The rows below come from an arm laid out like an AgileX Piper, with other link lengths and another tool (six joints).
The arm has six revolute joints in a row. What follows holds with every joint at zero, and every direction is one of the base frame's.
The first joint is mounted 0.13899 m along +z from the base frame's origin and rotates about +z.
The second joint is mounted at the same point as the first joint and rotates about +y.
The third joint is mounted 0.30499 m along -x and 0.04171 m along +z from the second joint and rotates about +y.
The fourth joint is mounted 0.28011 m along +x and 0.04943 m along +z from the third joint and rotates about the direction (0.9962, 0, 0.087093).
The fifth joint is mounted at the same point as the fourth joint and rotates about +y.
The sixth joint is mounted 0.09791 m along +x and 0.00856 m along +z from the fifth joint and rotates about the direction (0.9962, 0, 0.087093).
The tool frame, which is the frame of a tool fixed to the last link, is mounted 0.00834 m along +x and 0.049 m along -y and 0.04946 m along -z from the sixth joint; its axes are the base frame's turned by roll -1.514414, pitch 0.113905 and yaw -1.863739 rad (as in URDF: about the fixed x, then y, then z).
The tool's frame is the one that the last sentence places.
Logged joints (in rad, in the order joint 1, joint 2, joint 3, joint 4, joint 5, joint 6), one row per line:
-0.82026 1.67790 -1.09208 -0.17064 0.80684 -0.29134
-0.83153 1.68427 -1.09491 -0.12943 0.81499 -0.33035
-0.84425 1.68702 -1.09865 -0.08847 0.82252 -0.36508
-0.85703 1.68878 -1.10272 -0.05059 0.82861 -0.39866
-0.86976 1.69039 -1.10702 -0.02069 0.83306 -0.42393
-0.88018 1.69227 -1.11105 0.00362 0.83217 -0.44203
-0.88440 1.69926 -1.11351 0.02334 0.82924 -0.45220
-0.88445 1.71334 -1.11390 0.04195 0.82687 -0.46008
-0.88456 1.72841 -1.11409 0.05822 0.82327 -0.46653
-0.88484 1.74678 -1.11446 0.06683 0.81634 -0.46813
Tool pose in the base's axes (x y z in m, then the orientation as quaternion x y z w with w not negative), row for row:
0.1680 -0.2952 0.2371 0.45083 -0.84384 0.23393 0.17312
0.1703 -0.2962 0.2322 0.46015 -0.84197 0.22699 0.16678
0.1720 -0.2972 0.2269 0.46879 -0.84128 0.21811 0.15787
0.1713 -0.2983 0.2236 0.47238 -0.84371 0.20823 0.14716
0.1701 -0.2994 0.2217 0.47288 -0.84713 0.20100 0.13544
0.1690 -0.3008 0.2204 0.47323 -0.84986 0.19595 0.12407
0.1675 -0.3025 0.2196 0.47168 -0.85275 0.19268 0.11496
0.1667 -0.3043 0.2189 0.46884 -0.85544 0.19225 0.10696
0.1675 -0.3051 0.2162 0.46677 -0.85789 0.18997 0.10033
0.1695 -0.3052 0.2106 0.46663 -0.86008 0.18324 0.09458
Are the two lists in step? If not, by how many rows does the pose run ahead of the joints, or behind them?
The pose runs 2 rows behind the joints: the pose in row i belongs to the joints in row i - 2.
